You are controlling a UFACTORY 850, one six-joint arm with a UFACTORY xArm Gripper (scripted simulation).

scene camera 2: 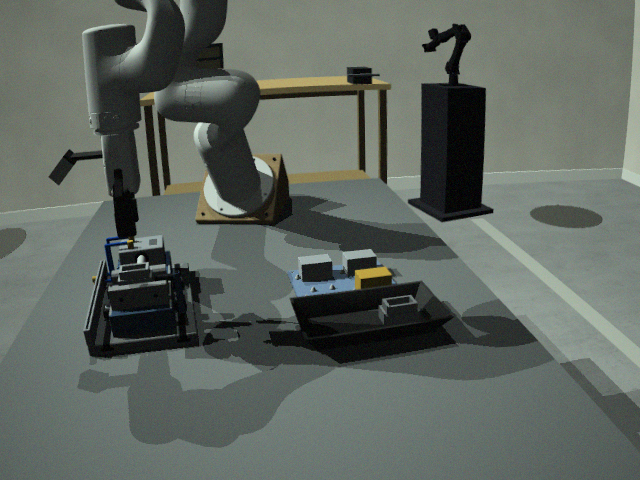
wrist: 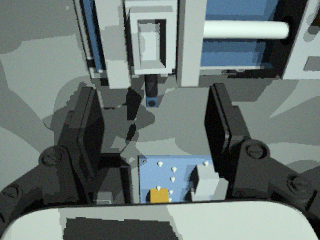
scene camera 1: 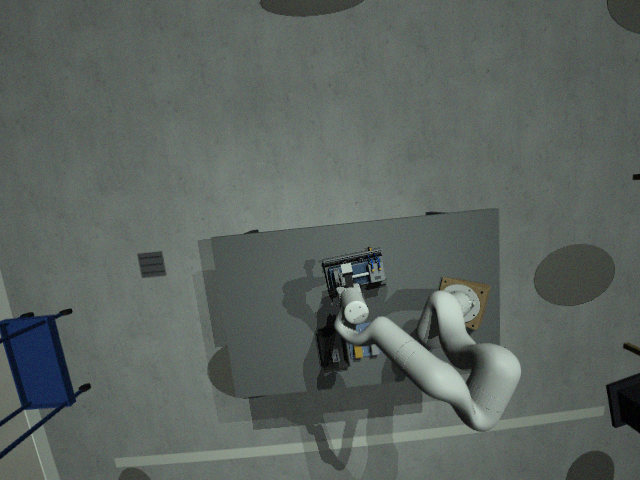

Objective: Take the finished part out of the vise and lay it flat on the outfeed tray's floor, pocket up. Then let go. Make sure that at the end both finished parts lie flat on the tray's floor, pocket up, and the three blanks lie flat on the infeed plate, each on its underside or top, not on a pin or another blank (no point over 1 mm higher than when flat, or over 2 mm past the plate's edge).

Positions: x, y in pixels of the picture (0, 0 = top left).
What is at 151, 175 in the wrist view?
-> A blue fixture plate.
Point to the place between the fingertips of my gripper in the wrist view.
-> At 153, 104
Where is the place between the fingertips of my gripper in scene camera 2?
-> At 128, 229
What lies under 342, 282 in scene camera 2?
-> A blue fixture plate.
